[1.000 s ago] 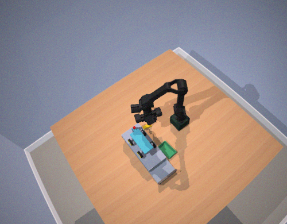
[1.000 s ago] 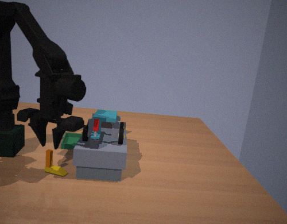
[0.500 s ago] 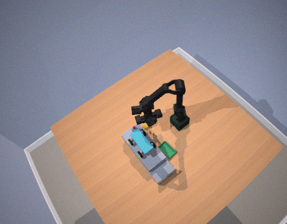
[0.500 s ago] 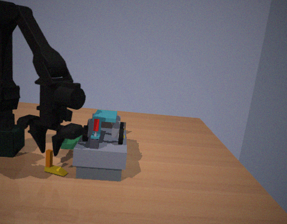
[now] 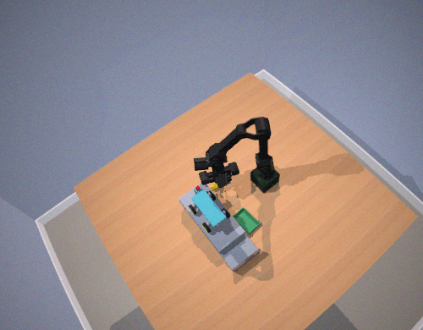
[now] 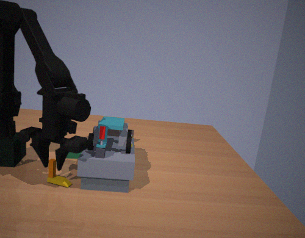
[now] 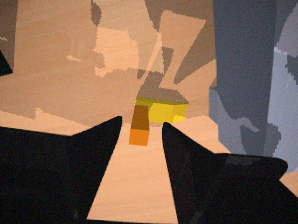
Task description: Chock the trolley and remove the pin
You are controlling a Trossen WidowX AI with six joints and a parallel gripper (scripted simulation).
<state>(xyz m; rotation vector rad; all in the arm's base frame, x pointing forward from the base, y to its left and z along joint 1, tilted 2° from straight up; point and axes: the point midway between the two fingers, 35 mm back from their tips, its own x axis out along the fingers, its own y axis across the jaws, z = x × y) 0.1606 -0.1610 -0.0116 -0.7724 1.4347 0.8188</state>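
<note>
Right now my gripper tip is 2 cm short of the yellow chock, 2 cm above it and 1 cm to the left of it. The rest, counted from my gripper tip: red-headed stop pin 13 cm ahead, 9 cm above, 2 cm to the right; trolley 17 cm ahead, 9 cm to the left, 7 cm above; grey ramp 17 cm ahead, 9 cm to the left, 1 cm above.
</note>
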